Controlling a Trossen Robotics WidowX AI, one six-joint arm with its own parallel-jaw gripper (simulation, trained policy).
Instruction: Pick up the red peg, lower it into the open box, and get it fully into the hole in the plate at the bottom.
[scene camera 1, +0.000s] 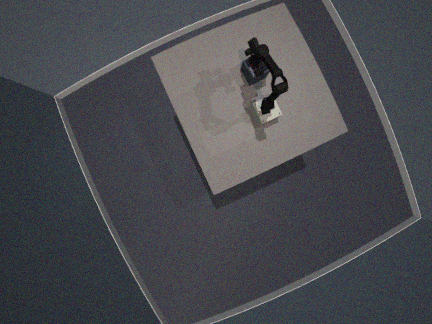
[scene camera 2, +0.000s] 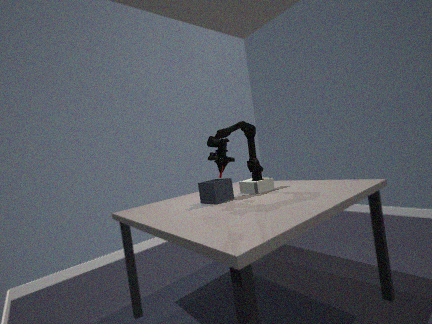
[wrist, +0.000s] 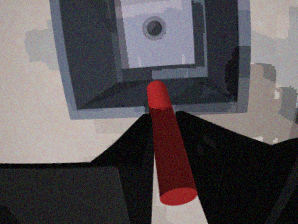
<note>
In view: my gripper (wrist: 163, 120), a dark box (wrist: 95, 86) and a red peg (wrist: 175, 179).
</note>
